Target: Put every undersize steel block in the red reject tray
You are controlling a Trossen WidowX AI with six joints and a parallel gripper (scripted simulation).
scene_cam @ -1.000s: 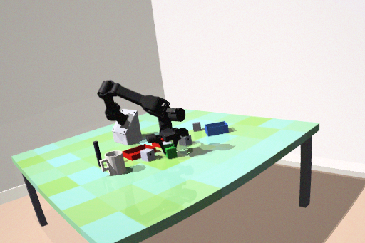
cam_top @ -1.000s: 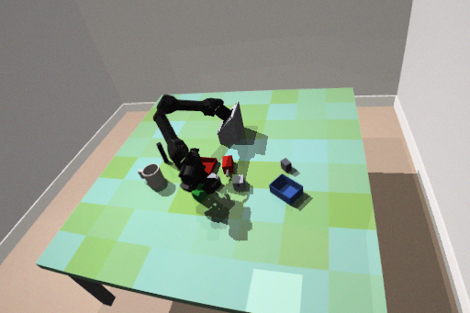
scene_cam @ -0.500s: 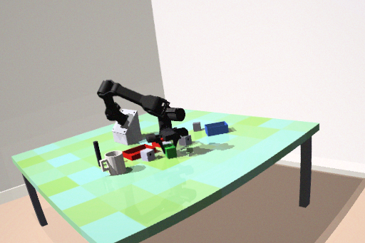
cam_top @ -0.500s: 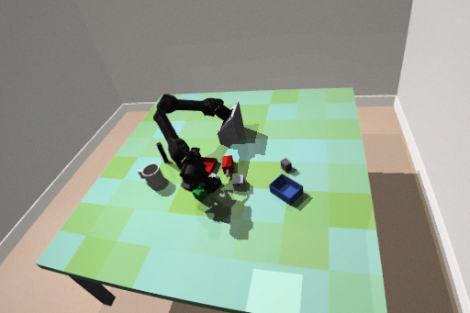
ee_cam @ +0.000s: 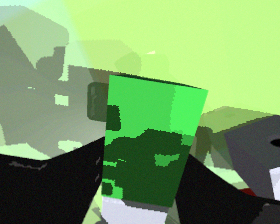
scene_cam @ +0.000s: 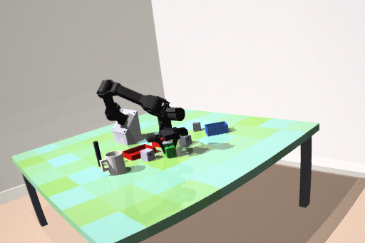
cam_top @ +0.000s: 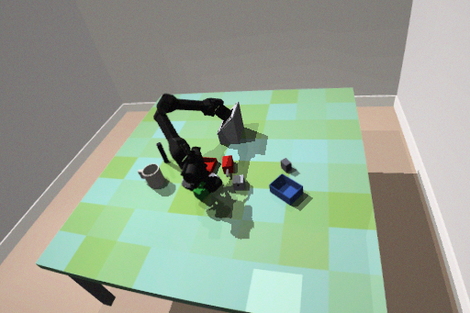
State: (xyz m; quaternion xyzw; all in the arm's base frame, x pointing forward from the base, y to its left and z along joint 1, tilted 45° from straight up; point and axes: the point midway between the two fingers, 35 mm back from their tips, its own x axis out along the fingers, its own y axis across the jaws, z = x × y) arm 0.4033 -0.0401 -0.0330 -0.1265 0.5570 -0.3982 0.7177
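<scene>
The green GO gauge is 20 mm above my gripper tip and 10 mm behind it. The rest, counted from my gripper tip: steel block 140 mm to the left, 50 mm behind, 10 mm above; then mug 290 mm to the right, 20 mm behind, 20 mm above; then red reject tray 140 mm behind, 80 mm to the right.
</scene>
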